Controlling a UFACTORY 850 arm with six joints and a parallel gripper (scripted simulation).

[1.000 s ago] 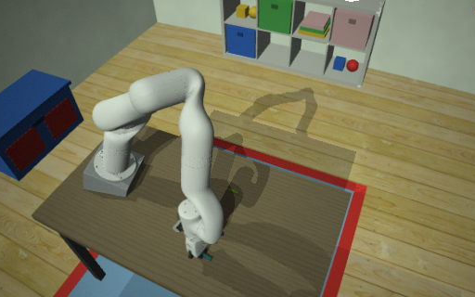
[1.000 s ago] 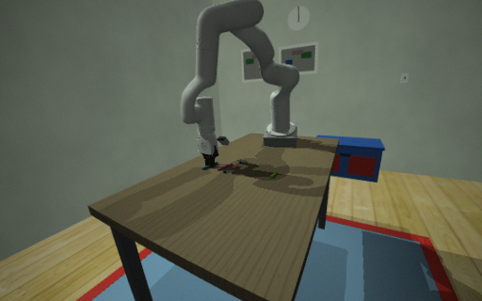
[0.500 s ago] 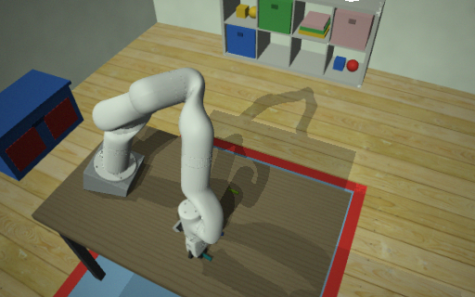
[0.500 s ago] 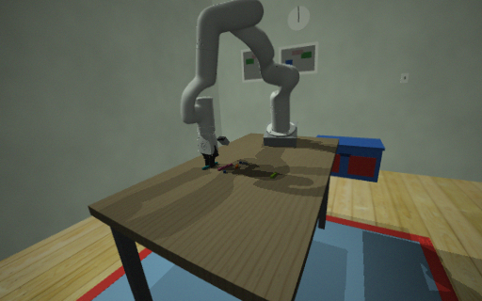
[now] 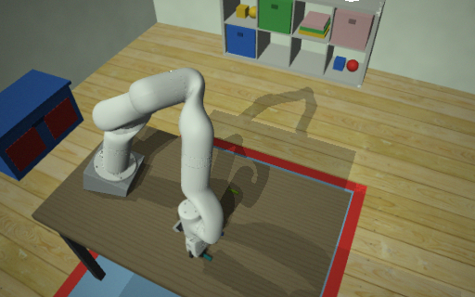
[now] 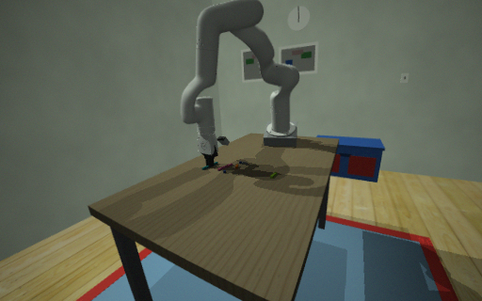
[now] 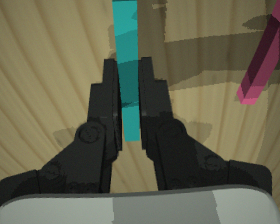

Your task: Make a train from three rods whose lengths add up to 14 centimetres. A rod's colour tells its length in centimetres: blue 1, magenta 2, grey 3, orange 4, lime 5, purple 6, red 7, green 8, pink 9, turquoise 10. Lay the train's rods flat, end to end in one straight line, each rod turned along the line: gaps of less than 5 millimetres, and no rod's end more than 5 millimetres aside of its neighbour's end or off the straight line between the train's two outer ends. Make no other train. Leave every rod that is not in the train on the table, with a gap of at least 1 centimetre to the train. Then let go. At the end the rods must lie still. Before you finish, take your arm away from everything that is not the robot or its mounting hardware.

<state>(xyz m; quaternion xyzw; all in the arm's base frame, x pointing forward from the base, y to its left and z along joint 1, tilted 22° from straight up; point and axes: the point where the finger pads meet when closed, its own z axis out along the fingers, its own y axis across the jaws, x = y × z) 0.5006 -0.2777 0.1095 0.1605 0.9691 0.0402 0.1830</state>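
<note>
Right now my hand is 2 cm above the turquoise rod. From my hand the other things lie so: pink rod: 8 cm to the left, 2 cm below; then grey rod: 7 cm behind, 16 cm to the left, 2 cm below; then orange rod: 2 cm behind, 14 cm to the left, 2 cm below.
</note>
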